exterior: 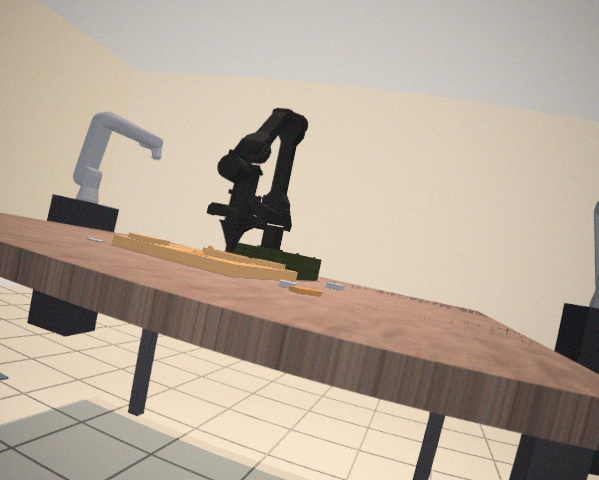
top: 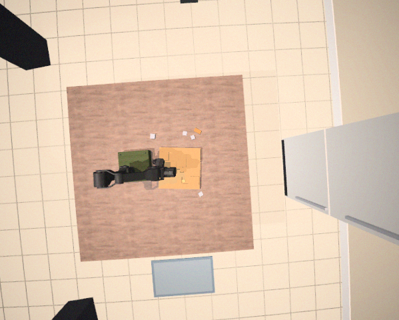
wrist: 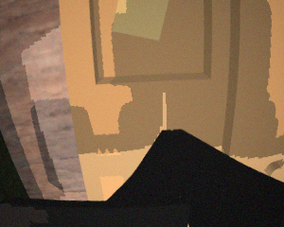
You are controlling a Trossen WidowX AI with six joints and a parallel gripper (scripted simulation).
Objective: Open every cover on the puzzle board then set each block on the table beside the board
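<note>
Now: the puzzle board 11 cm ahead of my gripper tip and 1 cm below it.
</note>
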